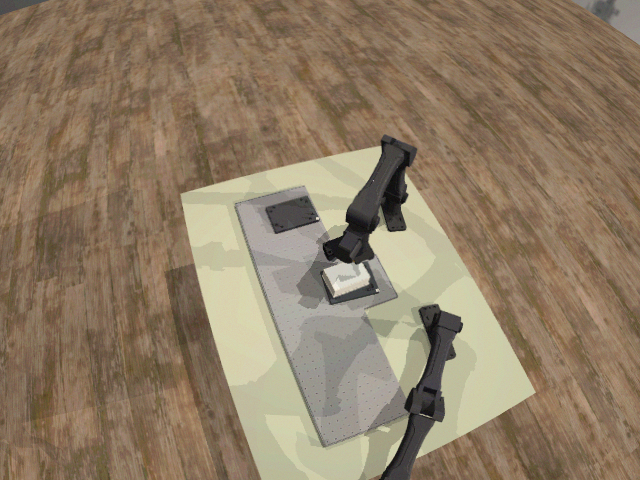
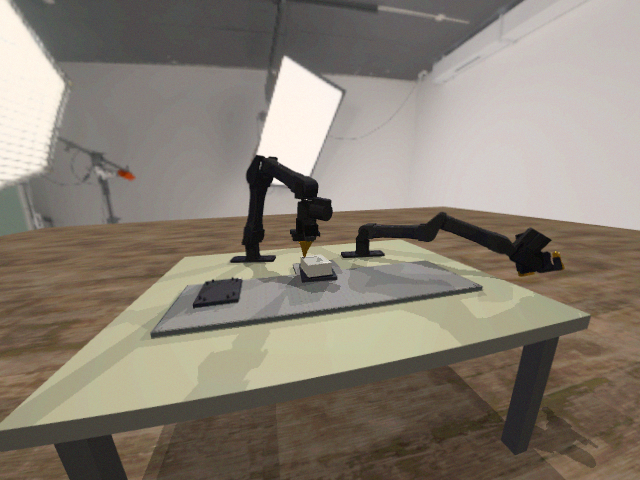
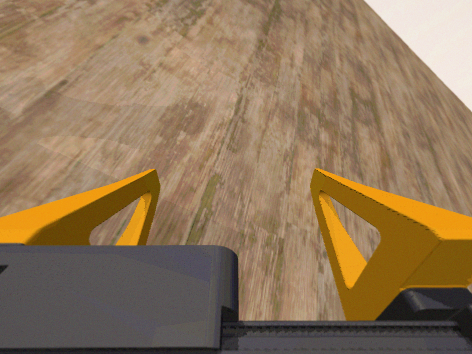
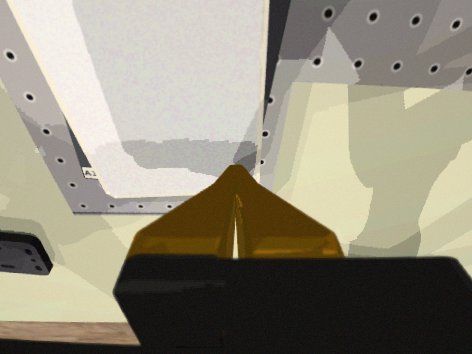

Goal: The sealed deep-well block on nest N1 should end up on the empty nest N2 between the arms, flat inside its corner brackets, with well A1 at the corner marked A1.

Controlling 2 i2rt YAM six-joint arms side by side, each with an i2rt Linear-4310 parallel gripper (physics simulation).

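Frame: origin at the left arm's base, x right, y down, z ahead, level; centimetres.
Seen in the pictures: left gripper, fingertip midpoint: (image 2: pixel 548 270) (image 3: pixel 235 177); right gripper, fingertip midpoint: (image 1: pixel 356 261) (image 2: pixel 304 256) (image 4: pixel 235 175); left arm's base, link origin: (image 1: pixel 437 333) (image 2: pixel 362 254); right arm's base, link origin: (image 1: pixel 391 210) (image 2: pixel 253 259).
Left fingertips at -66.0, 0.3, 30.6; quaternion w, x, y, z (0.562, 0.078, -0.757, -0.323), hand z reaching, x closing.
Note:
Offsets run from my left fingertips to a thing's top centre, as dx, dy, dz. "pt": to the spot under its first point. Level surfaces: height alone.
The white sealed block @[+89.9, -7.6, -5.3] (image 1: pixel 345 279) (image 2: pixel 316 266) (image 4: pixel 185 100) sits on nest N2 (image 1: pixel 356 296) (image 2: pixel 318 277), between the arms. I cannot tell whether it lies fully flat inside the brackets. The nest's A1 tag @[pt +84.4, -2.8, -14.3] (image 1: pixel 376 290) (image 4: pixel 90 173) shows beside one block corner; the block's own well A1 cannot be made out. Nest N1 @[+120.3, -3.8, +6.6] (image 1: pixel 292 214) (image 2: pixel 218 292) is dark and bare. My right gripper (image 1: pixel 354 259) (image 2: pixel 304 255) (image 4: pixel 235 175) is shut and empty, tips at or just above the block's edge. My left gripper (image 2: pixel 540 264) (image 3: pixel 235 177) is open and empty, beyond the table's edge.
A grey perforated plate @[dy -1.7] (image 1: pixel 330 356) (image 2: pixel 392 289) carries both nests on the pale green table @[dy -0.3] (image 1: pixel 222 310) (image 2: pixel 289 356). The right arm (image 1: pixel 369 201) (image 2: pixel 255 206) arches above the plate's back edge. The left arm (image 1: pixel 436 356) (image 2: pixel 403 231) stretches out low past the table's side.

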